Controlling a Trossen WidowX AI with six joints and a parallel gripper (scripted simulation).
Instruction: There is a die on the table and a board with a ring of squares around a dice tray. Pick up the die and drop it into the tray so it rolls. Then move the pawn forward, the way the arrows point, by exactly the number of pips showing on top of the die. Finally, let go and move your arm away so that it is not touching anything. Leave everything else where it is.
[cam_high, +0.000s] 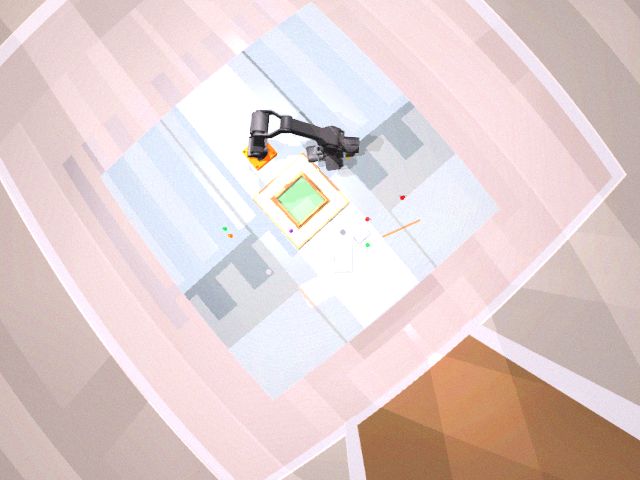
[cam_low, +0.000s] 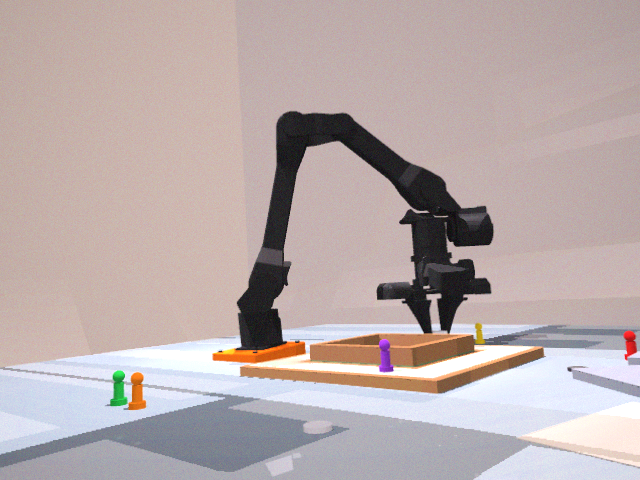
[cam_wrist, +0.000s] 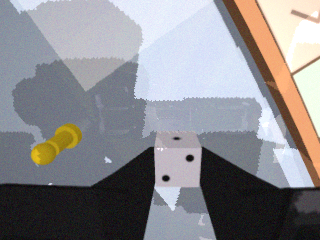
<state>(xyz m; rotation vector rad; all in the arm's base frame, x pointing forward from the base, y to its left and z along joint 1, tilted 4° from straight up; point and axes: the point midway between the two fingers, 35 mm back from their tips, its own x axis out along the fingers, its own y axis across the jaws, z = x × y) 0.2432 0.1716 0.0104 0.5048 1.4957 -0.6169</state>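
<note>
My gripper tip is 340 mm to the left of the purple pawn, 80 mm short of it and 20 mm below it. Also, from my gripper tip: walled tray (220 mm to the right, 20 mm ahead); yellow pawn (60 mm ahead, 50 mm to the left, 10 mm above); white die (right at my gripper tip).
</note>
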